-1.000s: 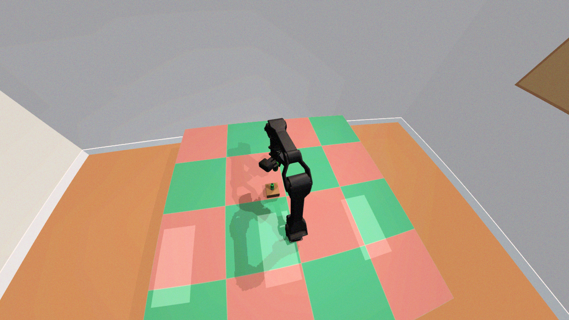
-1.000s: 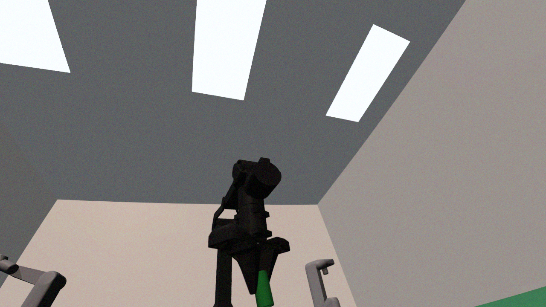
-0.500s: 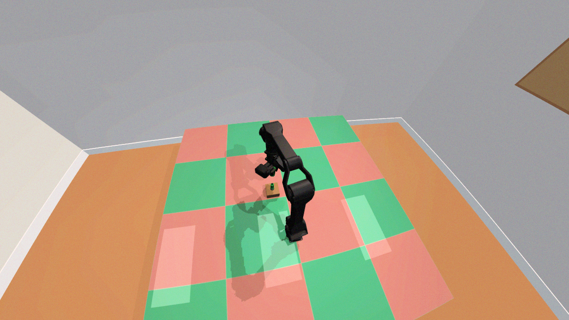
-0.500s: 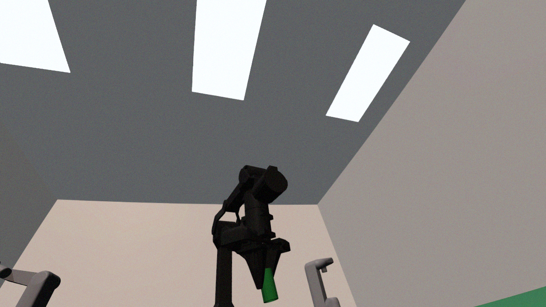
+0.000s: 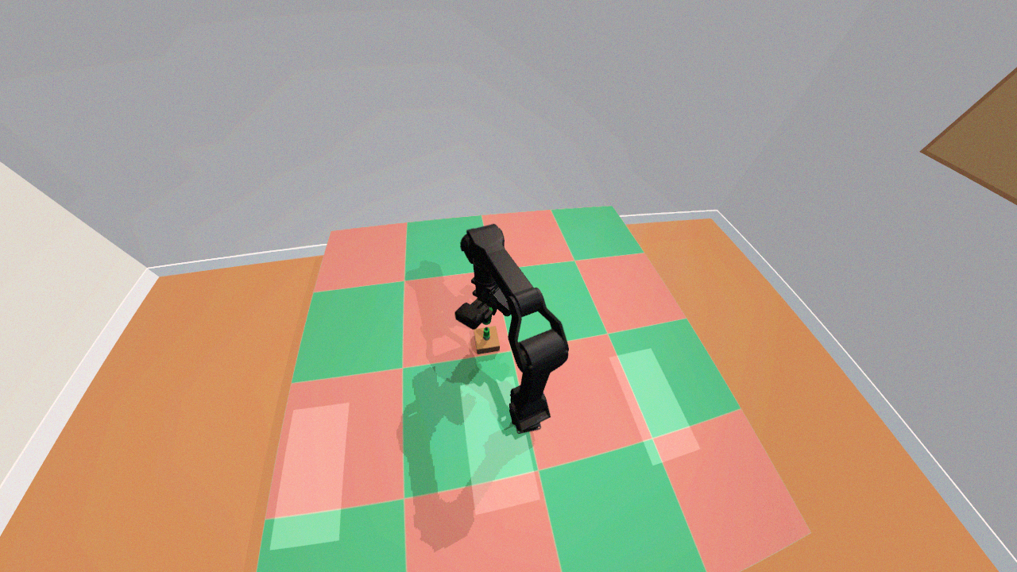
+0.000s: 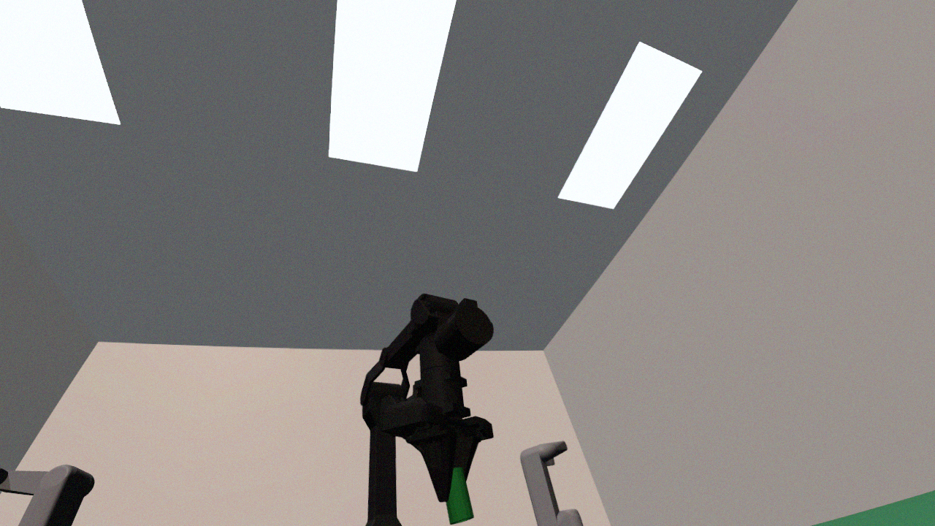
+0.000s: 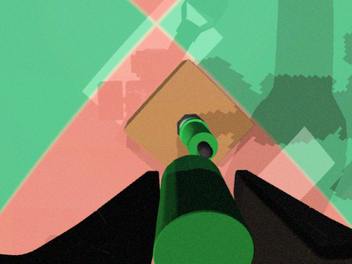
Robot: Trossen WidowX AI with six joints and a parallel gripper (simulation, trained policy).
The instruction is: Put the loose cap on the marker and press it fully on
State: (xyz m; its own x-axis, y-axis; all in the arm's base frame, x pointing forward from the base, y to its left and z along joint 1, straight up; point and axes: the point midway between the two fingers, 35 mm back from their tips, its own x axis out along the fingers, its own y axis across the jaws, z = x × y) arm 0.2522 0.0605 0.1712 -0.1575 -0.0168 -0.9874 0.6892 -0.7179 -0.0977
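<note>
The green marker lies 1 cm behind my gripper tip, 1 cm to the left of it and 7 cm below it. Also, from my gripper tip: brown holder block 1 cm behind, 1 cm to the left, 12 cm below; then green cap 1 cm ahead, 1 cm to the left.
</note>
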